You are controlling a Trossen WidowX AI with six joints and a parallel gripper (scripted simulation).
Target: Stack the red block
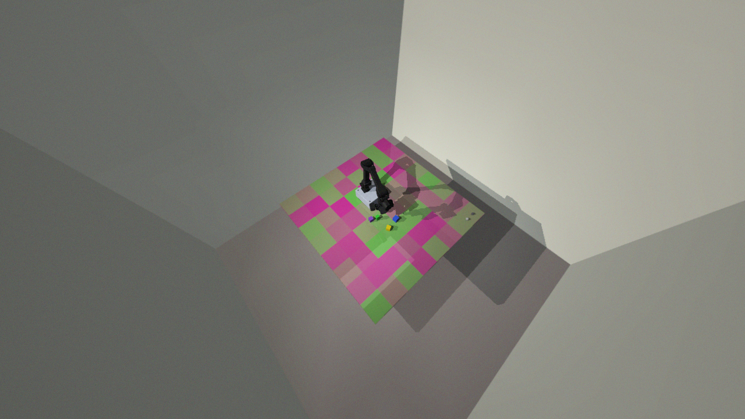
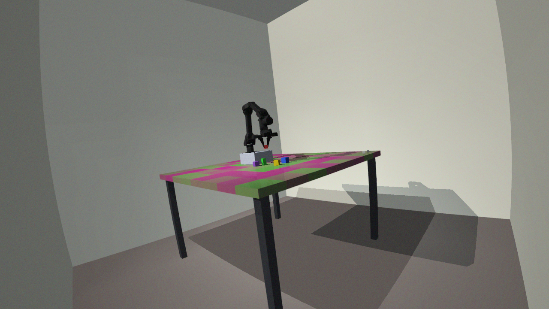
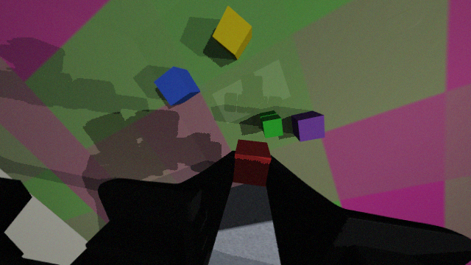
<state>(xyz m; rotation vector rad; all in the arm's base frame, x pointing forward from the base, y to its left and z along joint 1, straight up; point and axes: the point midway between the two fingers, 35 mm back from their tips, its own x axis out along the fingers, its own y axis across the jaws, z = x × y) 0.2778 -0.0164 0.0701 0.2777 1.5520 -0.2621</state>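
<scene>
The purple block lies 30 mm behind my gripper tip, 80 mm to the right of it and 110 mm below it. From my gripper tip the other things lie so: red block right at my gripper tip; then yellow block 120 mm ahead, 110 mm below; then blue block 90 mm ahead, 100 mm to the left, 110 mm below.
</scene>
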